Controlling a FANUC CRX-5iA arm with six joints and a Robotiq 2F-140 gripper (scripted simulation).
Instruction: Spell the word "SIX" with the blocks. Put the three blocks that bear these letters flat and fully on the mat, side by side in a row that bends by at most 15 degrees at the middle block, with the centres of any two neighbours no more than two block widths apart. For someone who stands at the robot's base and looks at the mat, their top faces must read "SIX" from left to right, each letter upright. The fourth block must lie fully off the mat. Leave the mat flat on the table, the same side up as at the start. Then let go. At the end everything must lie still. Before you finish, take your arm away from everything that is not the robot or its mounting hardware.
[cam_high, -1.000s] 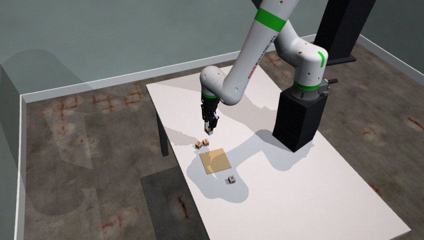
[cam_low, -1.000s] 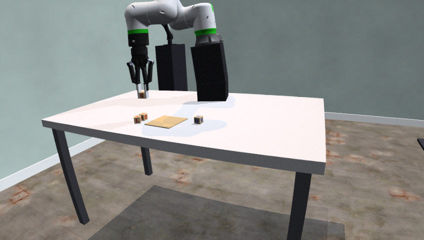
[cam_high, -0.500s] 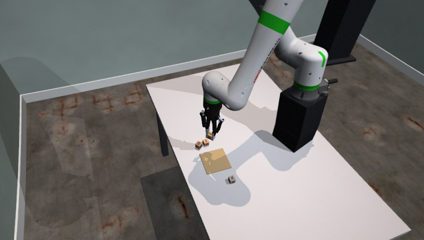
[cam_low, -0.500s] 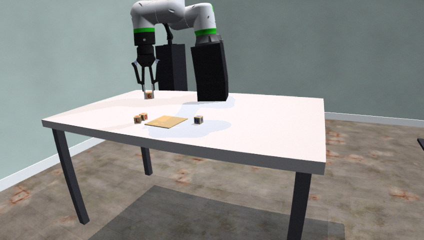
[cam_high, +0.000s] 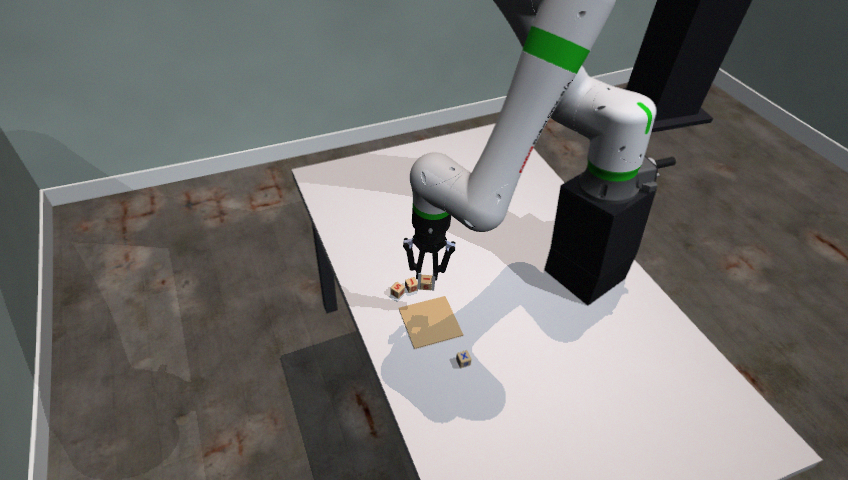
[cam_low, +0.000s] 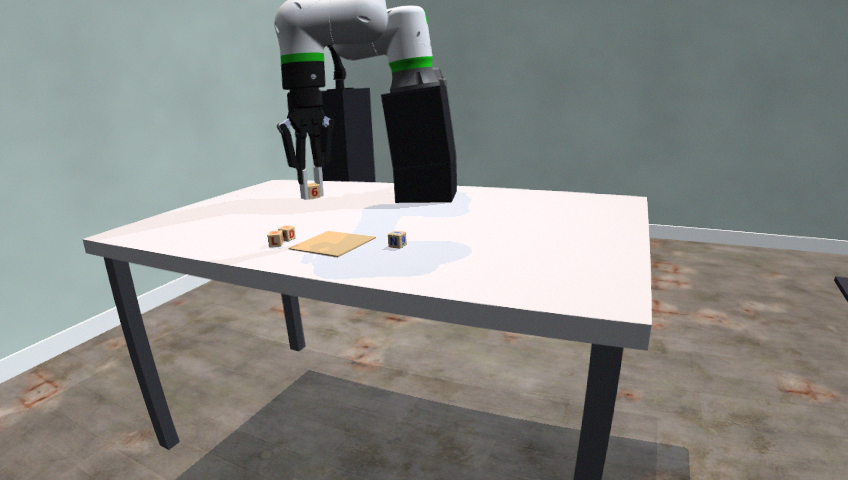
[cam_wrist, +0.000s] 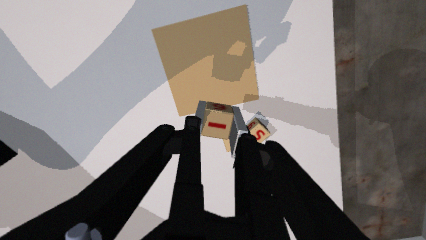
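My gripper is now 40 mm to the right of the tan mat and 130 mm above it. The rest, counted from my hand: block: 20 mm below.
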